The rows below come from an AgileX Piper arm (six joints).
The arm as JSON. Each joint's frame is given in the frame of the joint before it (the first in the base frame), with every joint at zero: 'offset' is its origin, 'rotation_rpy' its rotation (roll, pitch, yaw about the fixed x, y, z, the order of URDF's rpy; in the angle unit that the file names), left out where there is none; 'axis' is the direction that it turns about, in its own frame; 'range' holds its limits. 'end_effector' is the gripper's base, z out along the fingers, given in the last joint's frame.
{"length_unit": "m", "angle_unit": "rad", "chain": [
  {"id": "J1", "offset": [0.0, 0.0, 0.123], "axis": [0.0, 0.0, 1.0], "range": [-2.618, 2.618]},
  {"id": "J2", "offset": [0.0, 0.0, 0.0], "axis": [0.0, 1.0, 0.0], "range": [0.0, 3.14]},
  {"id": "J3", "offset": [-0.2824, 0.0, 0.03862], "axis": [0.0, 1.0, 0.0], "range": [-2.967, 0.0]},
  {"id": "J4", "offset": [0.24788, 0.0, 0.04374], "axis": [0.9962, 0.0, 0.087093], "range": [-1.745, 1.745]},
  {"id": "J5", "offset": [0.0, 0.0, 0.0], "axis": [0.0, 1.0, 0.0], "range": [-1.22, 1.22]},
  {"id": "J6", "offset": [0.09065, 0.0, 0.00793], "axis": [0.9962, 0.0, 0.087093], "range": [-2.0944, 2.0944]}
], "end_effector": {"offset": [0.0, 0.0, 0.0], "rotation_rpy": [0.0, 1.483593, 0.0]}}
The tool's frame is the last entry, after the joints.
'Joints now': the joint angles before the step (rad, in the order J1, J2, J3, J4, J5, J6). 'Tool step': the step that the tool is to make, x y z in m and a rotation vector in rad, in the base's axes. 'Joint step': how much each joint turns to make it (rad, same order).
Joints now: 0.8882, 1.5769, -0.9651, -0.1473, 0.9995, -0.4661
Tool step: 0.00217, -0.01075, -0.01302, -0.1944, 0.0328, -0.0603
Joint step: 0.0001, 0.0554, 0.0000, -0.0942, 0.1339, 0.0889
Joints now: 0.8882, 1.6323, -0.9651, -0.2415, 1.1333, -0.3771
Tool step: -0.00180, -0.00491, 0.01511, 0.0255, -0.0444, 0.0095
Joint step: 0.0000, -0.0556, 0.0000, -0.0204, 0.0079, -0.0005
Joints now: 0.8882, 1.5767, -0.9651, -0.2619, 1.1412, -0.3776
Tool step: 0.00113, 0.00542, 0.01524, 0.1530, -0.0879, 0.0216
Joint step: 0.0001, -0.0597, 0.0000, 0.0161, -0.1190, -0.0029
